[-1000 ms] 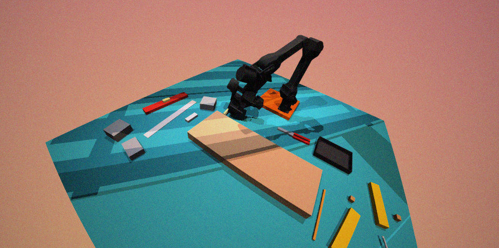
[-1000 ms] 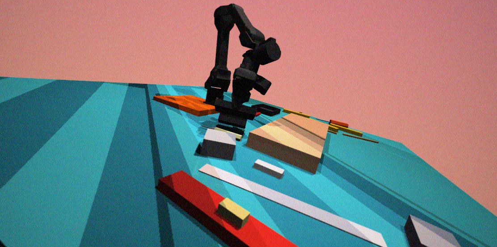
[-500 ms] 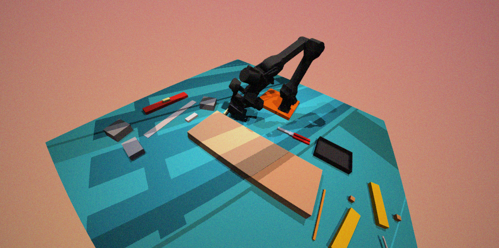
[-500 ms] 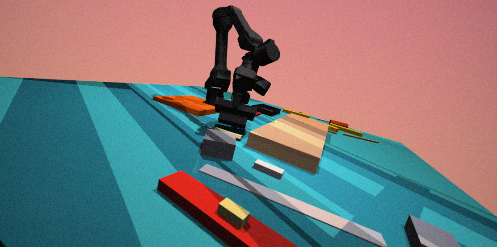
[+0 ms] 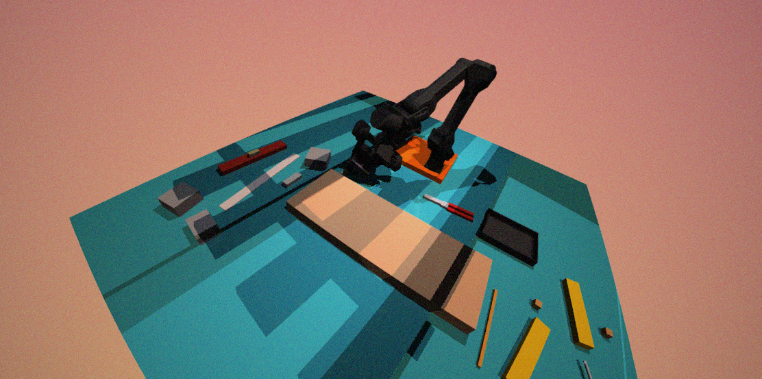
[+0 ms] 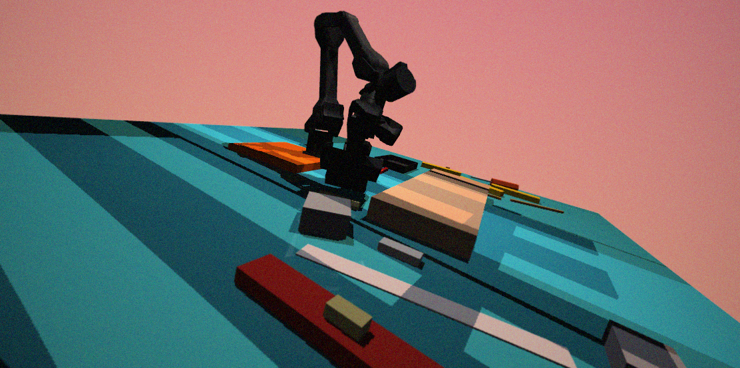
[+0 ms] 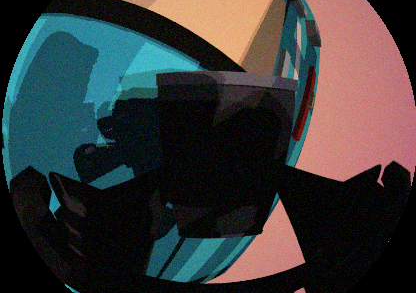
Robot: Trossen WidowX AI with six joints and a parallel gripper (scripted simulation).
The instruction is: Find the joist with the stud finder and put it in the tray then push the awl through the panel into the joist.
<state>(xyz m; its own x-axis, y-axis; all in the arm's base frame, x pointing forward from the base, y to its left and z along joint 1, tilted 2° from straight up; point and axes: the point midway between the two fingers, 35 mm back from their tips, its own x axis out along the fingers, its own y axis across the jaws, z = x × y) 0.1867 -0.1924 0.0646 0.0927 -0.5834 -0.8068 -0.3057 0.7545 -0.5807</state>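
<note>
Now: gripper tip 40 mm short of the green light, 10 mm to the left of it and 30 mm above it. Round my gripper tip: stud finder: 20 mm ahead, 10 mm to the right, 20 mm below; white block: 160 mm ahead, 150 mm to the right, 60 mm below; awl: 20 mm behind, 40 mm to the right, 60 mm below.
</note>
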